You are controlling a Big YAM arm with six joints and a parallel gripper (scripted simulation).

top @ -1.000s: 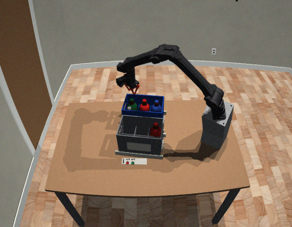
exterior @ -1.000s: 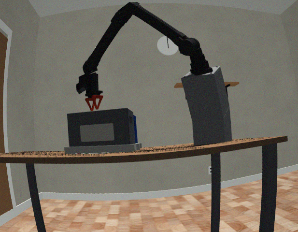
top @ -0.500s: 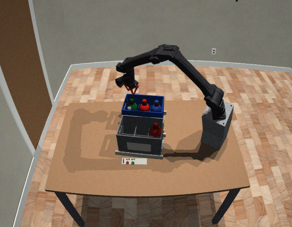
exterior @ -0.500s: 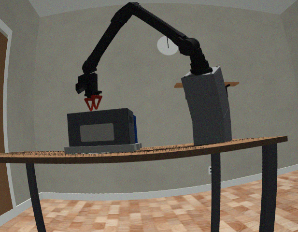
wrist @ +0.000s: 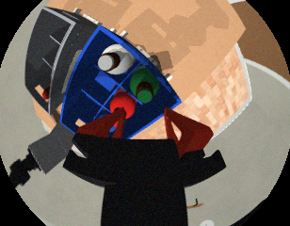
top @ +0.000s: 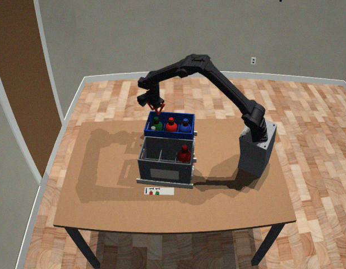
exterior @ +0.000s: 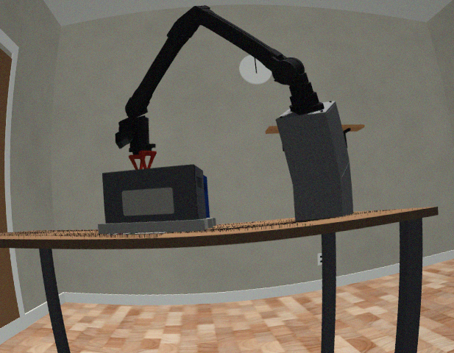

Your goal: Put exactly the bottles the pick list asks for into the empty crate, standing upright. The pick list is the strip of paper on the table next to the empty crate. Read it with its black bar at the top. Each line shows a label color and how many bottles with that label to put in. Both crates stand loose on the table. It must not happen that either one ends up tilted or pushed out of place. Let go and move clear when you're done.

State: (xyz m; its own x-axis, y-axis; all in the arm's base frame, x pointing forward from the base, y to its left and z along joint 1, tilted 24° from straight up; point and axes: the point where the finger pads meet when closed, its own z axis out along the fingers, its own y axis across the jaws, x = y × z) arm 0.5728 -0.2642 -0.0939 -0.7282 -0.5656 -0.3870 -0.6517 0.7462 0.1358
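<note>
Right now the green-labelled bottle is 120 mm below my hand. The rest, counted from my hand: blue-labelled bottle: 180 mm behind, 10 mm to the left, 120 mm below; then red-labelled bottle: 180 mm behind, 240 mm to the left, 120 mm below; then grey crate: 90 mm behind, 280 mm to the left, 130 mm below.
</note>
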